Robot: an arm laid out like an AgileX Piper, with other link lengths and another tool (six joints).
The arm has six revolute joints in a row. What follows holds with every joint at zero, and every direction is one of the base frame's.
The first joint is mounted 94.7 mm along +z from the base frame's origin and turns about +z.
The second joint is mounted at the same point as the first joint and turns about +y.
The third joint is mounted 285.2 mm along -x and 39 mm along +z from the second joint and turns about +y.
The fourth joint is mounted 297.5 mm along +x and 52.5 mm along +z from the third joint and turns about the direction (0.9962, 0, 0.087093).
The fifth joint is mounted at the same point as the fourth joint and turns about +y.
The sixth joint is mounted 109.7 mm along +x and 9.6 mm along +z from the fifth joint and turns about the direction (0.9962, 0, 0.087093).
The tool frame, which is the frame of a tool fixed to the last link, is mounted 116.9 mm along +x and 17 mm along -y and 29.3 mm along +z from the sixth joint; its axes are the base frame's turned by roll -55.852, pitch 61.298 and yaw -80.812 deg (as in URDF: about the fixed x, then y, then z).
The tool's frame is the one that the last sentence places.
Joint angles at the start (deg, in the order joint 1, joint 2, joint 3, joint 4, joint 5, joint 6):
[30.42, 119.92, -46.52, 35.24, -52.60, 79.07]
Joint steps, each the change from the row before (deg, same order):
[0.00, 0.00, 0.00, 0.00, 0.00, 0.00]
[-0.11, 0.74, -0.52, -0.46, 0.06, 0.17]
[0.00, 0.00, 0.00, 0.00, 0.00, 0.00]
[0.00, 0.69, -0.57, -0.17, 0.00, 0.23]
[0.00, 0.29, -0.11, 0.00, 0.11, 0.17]
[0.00, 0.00, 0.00, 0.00, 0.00, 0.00]
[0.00, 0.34, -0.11, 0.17, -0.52, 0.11]
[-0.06, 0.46, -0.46, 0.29, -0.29, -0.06]
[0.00, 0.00, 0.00, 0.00, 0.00, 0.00]
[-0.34, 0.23, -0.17, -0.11, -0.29, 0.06]
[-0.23, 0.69, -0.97, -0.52, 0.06, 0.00]
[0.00, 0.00, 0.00, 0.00, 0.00, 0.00]
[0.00, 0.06, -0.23, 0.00, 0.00, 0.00]
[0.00, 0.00, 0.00, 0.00, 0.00, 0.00]
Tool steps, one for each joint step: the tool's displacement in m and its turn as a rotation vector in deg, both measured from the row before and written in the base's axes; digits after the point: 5 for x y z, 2 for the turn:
[0.00000, 0.00000, 0.00000, 0.00, 0.00, 0.00]
[0.00173, 0.00130, -0.00341, -0.09, 0.17, 0.27]
[0.00000, 0.00000, 0.00000, 0.00, 0.00, 0.00]
[0.00173, 0.00155, -0.00276, 0.10, 0.08, 0.08]
[-0.00020, 0.00013, -0.00234, 0.07, 0.27, -0.03]
[0.00000, 0.00000, 0.00000, 0.00, 0.00, 0.00]
[0.00058, -0.00097, -0.00061, 0.02, -0.28, -0.30]
[0.00198, -0.00073, -0.00063, 0.02, -0.23, -0.37]
[0.00000, 0.00000, 0.00000, 0.00, 0.00, 0.00]
[0.00178, -0.00253, 0.00004, -0.02, -0.25, -0.32]
[0.00457, 0.00181, -0.00059, -0.02, -0.28, 0.27]
[0.00000, 0.00000, 0.00000, 0.00, 0.00, 0.00]
[0.00113, 0.00064, 0.00072, 0.08, -0.15, 0.00]
[0.00000, 0.00000, 0.00000, 0.00, 0.00, 0.00]

